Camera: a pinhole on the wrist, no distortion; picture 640 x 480 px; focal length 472.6 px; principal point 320.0 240.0 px. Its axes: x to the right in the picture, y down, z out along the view. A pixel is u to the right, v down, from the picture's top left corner.
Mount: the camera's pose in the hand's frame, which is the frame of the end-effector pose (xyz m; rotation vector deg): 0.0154 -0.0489 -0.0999 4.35 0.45 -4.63
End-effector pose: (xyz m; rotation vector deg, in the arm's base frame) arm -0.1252 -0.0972 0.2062 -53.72 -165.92 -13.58
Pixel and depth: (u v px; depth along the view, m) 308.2 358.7 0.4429
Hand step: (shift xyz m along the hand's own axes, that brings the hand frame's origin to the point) 0.0155 0.0288 0.3502
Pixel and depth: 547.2 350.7 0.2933
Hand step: 0.1629 -0.0143 0.1962
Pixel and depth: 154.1 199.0 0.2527
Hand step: -0.0736 -0.0828 0.1514
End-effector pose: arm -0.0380 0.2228 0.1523 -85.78 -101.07 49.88
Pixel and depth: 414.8 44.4 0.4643
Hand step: 0.0949 -0.2827 0.3475
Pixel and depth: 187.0 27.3 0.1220
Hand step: -0.0227 -0.1100 0.0180
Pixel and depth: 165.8 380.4 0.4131
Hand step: -0.1070 0.0525 0.3227
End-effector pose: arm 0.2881 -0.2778 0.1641 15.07 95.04 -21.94
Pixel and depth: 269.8 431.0 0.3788
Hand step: -0.0105 0.0777 0.2898
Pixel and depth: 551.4 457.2 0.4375
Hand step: 0.2473 0.1004 0.3492
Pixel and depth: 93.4 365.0 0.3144
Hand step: -0.1266 0.0219 0.2215
